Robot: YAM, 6 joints.
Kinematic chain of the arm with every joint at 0, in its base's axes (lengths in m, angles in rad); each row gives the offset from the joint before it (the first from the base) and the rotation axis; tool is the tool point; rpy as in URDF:
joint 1: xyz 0 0 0.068 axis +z
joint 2: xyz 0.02 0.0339 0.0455 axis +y
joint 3: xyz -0.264 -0.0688 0 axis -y
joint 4: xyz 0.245 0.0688 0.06 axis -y
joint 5: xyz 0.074 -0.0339 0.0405 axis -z
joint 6: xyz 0.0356 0 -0.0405 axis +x
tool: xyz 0 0 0 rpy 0 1.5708 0
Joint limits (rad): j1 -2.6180..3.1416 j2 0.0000..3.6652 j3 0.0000..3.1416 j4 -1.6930..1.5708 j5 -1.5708..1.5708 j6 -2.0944..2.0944
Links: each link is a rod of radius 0.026 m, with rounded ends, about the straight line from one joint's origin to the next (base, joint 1, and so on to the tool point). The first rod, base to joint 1, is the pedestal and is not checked.
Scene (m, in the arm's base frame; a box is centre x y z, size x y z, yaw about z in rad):
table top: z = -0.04
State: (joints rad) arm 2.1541 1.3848 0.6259 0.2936 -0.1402 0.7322
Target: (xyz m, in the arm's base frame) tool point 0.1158 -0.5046 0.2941
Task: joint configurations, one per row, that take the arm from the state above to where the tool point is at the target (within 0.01 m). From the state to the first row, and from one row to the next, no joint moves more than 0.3 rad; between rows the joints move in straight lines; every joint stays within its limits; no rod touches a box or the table.
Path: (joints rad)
1: 2.0851 1.1078 0.9096 0.4728 -0.1488 0.7322
2: 2.0160 0.8309 1.1933 0.6520 -0.1575 0.7322
3: 1.9470 0.5539 1.4770 0.8313 -0.1661 0.7322
4: 1.8780 0.2770 1.7607 1.0105 -0.1748 0.7322
5: 1.8089 0.0000 2.0444 1.1897 -0.1834 0.7322

